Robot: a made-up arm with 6 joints.
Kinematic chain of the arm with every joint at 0, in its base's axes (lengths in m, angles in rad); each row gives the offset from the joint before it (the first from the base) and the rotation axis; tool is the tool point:
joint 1: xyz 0 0 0.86 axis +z
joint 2: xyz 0.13 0 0 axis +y
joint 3: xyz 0 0 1.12 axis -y
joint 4: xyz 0 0 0.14 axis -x
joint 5: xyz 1.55 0 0 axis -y
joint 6: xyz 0.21 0 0 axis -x
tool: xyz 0 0 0
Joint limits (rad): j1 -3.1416..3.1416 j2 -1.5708..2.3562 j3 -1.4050..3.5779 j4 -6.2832..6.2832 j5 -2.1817..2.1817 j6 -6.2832..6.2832
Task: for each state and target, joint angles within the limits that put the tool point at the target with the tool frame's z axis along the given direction. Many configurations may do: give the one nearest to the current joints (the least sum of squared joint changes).
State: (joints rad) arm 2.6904 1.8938 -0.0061 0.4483 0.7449 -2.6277
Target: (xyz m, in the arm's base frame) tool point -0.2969 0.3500 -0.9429 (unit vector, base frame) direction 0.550 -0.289 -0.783
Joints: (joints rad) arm 2.0377 1.9147 -0.3340 0.5415 1.4604 -2.7737
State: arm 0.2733 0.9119 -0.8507 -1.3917 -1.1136 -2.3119
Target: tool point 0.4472 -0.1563 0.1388 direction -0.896 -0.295 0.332
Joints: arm -0.5726 0.6671 -1.1184 -0.6274 -1.1197 -1.7926
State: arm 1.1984 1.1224 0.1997 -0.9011 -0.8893 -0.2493
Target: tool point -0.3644 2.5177 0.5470 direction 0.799 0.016 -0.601
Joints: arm 1.6796 0.9917 0.3674 -1.2531 -0.4614 -0.8501
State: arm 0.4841 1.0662 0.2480 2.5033 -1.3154 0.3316
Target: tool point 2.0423 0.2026 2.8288 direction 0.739 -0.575 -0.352
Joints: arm 0.1314 0.5098 0.9562 2.7476 -0.9744 1.0090
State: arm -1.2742 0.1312 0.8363 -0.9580 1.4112 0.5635
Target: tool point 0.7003 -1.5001 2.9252 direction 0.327 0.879 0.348
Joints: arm -1.0584 0.2262 0.6871 -0.6413 1.4747 1.1707
